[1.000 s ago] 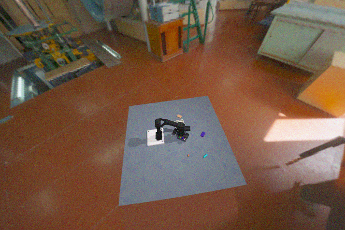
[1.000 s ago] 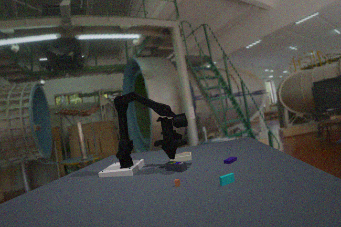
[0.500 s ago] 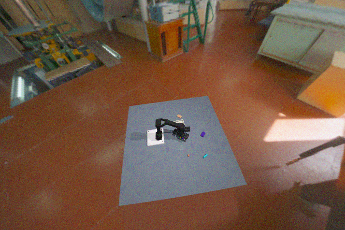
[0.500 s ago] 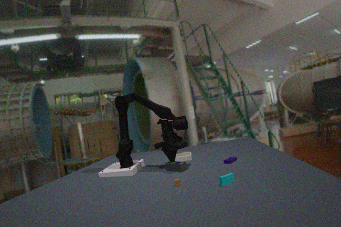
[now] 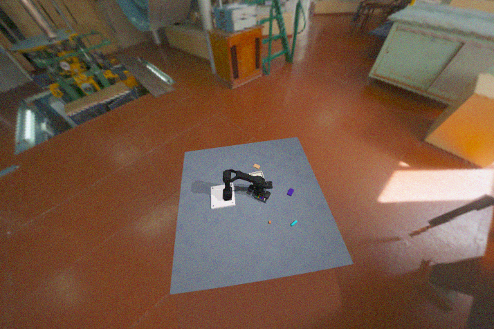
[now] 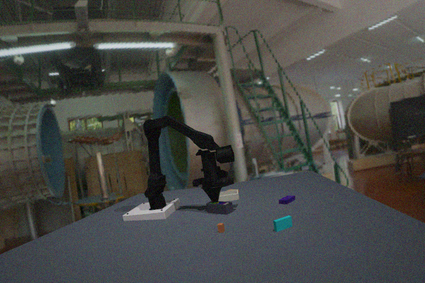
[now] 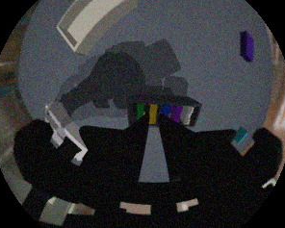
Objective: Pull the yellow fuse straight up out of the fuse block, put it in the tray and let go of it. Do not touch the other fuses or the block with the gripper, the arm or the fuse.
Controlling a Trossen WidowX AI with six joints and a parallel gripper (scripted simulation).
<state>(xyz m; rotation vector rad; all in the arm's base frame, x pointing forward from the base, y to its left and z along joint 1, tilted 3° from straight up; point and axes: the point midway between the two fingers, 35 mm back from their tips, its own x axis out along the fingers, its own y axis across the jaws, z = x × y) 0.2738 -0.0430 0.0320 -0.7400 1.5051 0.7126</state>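
My gripper tip is 1 cm short of the blue fuse, 1 cm to the left of it and 2 cm above it. The rest, counted from my gripper tip: yellow fuse: 2 cm below; cream tray: 2 cm ahead, 21 cm to the left, 4 cm below; green fuse: 1 cm behind, 1 cm to the left, 2 cm below.
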